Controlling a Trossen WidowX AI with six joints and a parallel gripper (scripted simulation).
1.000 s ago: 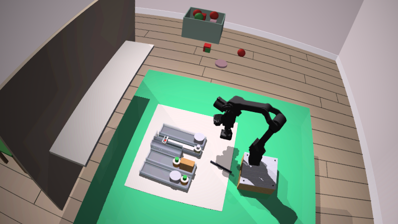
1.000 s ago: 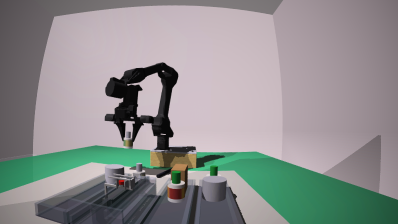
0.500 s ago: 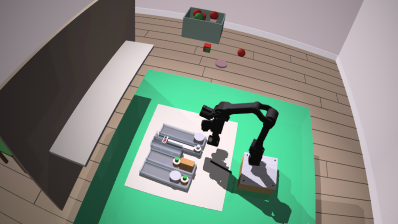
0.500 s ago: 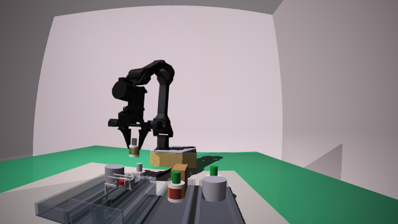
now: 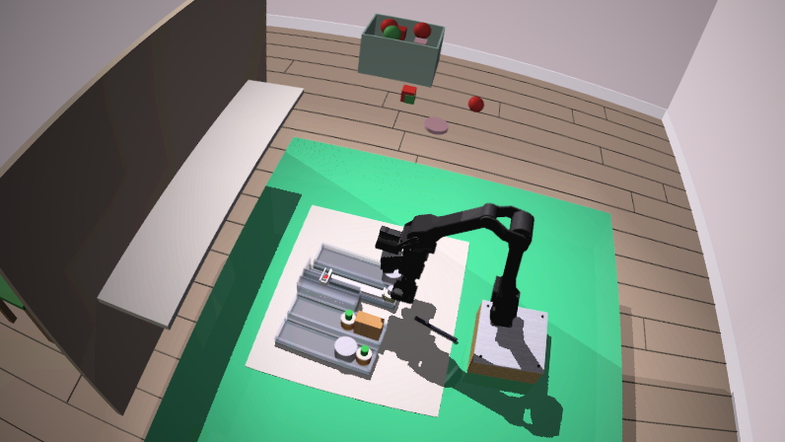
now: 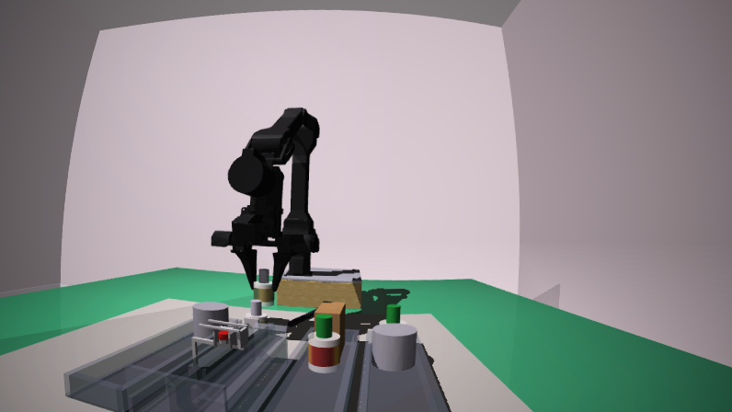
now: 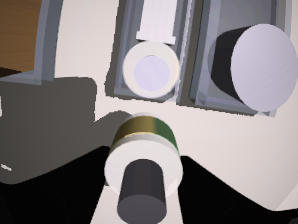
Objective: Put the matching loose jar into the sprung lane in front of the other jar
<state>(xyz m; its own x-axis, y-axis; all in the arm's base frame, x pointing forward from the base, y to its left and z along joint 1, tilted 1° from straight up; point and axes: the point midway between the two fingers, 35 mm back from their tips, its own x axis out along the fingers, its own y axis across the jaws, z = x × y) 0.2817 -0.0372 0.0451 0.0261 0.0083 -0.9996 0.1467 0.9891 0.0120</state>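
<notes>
My gripper tip is 120 mm to the right of the brown box, 90 mm short of it and 40 mm above it. Also, from my gripper tip: red mark (230 mm ahead, 10 mm below); then black stick (100 mm behind, 70 mm to the left, 70 mm below).
</notes>
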